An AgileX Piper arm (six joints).
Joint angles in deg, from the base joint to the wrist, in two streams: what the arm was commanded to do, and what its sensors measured. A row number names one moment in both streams.
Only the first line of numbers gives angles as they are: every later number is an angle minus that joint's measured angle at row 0.
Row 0, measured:
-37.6, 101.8, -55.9, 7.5, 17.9, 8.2
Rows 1 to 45, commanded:
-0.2, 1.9, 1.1, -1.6, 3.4, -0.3
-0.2, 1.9, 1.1, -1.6, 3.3, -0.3
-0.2, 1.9, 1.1, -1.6, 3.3, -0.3
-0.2, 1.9, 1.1, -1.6, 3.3, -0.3
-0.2, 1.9, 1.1, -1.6, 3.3, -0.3
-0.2, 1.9, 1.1, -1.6, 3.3, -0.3
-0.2, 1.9, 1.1, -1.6, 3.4, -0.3
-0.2, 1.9, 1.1, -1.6, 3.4, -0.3
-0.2, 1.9, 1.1, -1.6, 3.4, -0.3
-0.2, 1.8, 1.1, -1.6, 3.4, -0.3
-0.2, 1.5, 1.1, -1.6, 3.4, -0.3
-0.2, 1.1, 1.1, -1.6, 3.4, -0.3
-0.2, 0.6, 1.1, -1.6, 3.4, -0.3
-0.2, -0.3, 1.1, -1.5, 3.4, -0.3
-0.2, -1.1, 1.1, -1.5, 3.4, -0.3
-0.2, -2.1, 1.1, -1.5, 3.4, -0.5
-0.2, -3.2, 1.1, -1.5, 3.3, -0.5
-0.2, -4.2, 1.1, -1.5, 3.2, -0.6
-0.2, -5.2, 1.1, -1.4, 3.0, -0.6
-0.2, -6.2, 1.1, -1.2, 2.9, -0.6
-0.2, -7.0, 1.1, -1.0, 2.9, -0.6
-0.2, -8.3, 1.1, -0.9, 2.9, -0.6
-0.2, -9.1, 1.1, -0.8, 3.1, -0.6
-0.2, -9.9, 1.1, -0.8, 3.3, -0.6
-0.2, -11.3, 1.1, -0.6, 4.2, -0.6
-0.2, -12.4, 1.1, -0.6, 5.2, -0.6
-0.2, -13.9, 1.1, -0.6, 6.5, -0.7
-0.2, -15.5, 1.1, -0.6, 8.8, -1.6
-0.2, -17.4, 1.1, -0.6, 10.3, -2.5
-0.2, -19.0, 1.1, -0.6, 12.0, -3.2
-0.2, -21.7, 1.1, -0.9, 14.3, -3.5
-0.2, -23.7, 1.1, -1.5, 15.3, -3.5
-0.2, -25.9, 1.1, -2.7, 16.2, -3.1
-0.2, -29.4, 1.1, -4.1, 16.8, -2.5
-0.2, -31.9, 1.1, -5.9, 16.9, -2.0
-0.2, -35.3, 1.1, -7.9, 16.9, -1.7
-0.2, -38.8, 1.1, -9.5, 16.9, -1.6
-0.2, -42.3, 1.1, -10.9, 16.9, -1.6
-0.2, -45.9, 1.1, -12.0, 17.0, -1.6
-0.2, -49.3, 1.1, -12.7, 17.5, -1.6
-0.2, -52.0, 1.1, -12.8, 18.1, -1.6
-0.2, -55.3, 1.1, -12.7, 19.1, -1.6
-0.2, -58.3, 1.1, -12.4, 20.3, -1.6
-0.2, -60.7, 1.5, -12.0, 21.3, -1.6
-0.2, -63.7, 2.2, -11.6, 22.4, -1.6
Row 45, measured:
0.0, -53.0, 1.0, -11.7, 18.4, -1.7
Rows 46 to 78, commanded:
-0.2, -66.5, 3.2, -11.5, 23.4, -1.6
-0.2, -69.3, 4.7, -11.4, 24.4, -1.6
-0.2, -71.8, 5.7, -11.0, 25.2, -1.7
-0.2, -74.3, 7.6, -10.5, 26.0, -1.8
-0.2, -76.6, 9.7, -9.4, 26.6, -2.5
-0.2, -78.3, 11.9, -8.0, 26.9, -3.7
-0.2, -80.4, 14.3, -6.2, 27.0, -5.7
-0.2, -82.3, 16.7, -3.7, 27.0, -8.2
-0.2, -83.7, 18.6, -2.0, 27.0, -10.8
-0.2, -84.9, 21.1, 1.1, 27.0, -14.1
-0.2, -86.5, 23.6, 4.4, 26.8, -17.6
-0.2, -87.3, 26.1, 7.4, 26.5, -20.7
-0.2, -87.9, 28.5, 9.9, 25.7, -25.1
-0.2, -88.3, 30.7, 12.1, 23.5, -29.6
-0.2, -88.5, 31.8, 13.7, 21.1, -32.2
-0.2, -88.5, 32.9, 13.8, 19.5, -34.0
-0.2, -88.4, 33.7, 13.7, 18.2, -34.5
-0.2, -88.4, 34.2, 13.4, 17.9, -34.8
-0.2, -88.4, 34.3, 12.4, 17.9, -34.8
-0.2, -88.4, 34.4, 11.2, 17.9, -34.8
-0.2, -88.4, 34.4, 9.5, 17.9, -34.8
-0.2, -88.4, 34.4, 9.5, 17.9, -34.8
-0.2, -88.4, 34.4, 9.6, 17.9, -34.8
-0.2, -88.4, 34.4, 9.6, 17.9, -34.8
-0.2, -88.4, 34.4, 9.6, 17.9, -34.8
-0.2, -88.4, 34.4, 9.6, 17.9, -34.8
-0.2, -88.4, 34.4, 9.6, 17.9, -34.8
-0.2, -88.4, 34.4, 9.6, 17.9, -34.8
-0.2, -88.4, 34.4, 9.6, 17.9, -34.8
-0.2, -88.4, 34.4, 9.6, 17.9, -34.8
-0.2, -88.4, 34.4, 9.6, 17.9, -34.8
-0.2, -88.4, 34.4, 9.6, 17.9, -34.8
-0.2, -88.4, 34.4, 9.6, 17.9, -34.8
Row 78, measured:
0.0, -88.2, 34.2, 9.9, 18.4, -34.5
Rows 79 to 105, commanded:
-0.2, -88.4, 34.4, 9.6, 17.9, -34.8
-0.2, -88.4, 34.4, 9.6, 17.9, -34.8
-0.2, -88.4, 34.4, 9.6, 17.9, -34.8
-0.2, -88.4, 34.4, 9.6, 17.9, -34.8
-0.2, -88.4, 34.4, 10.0, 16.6, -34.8
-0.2, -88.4, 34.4, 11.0, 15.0, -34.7
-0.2, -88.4, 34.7, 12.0, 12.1, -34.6
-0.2, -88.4, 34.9, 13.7, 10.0, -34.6
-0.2, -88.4, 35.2, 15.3, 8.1, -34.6
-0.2, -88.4, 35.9, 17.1, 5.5, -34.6
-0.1, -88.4, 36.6, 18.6, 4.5, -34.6
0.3, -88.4, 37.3, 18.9, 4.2, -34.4
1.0, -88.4, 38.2, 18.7, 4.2, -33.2
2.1, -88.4, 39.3, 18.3, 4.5, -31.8
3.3, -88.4, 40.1, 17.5, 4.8, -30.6
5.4, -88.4, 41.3, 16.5, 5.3, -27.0
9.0, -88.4, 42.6, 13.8, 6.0, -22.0
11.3, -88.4, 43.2, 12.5, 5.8, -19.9
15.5, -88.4, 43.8, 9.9, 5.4, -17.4
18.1, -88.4, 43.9, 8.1, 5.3, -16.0
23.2, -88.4, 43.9, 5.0, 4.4, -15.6
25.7, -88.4, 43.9, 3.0, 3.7, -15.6
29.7, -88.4, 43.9, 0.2, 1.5, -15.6
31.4, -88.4, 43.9, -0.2, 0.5, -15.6
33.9, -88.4, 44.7, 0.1, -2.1, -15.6
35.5, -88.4, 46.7, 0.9, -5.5, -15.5
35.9, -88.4, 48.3, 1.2, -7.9, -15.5
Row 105, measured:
33.3, -88.2, 44.6, 1.3, -0.7, -15.7
